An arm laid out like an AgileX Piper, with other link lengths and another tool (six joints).
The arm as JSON. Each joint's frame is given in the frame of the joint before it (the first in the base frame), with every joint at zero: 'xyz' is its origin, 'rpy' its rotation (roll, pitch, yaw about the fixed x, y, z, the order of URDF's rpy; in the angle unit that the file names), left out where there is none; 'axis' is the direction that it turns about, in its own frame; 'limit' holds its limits. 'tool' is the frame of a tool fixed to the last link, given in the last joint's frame.
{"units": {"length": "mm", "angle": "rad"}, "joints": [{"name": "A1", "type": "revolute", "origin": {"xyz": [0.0, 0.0, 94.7]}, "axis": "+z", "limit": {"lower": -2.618, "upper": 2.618}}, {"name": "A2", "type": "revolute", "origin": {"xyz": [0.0, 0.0, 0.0]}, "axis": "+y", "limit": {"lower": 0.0, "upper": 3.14}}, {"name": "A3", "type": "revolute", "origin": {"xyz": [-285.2, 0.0, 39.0]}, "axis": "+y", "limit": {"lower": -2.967, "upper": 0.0}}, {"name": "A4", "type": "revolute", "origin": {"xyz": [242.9, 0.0, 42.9]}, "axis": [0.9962, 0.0, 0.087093], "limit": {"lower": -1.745, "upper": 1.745}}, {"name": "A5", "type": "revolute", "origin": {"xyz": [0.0, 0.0, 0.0]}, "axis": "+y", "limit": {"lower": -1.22, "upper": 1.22}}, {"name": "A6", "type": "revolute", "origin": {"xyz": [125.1, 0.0, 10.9]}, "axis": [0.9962, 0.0, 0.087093], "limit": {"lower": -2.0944, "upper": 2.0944}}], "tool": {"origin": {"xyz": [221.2, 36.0, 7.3], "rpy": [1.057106, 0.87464, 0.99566]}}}
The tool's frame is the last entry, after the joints.
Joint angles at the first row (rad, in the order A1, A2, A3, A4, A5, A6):
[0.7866, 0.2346, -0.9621, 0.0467, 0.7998, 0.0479]
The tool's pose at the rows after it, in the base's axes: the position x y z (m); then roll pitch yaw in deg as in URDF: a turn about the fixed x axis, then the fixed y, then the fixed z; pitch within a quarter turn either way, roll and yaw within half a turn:
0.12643 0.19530 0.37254 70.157 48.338 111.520
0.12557 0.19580 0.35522 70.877 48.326 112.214
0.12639 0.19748 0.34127 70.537 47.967 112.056
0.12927 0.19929 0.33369 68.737 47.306 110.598
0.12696 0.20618 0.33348 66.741 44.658 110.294
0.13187 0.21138 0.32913 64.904 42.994 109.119
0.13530 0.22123 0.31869 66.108 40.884 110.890
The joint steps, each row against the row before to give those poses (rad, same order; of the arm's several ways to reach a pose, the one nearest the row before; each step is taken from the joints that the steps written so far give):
[0.0000, -0.0430, 0.0535, 0.0001, -0.0020, 0.0000]
[0.0000, -0.0431, 0.0625, 0.0043, -0.0117, 0.0001]
[0.0001, -0.0429, 0.0698, 0.0041, -0.0330, 0.0000]
[-0.0001, -0.0387, 0.0694, 0.0001, -0.0548, -0.0001]
[0.0000, -0.0344, 0.0713, 0.0371, -0.0784, 0.0000]
[0.0000, -0.0244, 0.0786, 0.0139, -0.0880, 0.0000]
[0.0000, -0.0019, 0.0687, 0.0426, -0.0688, 0.0000]

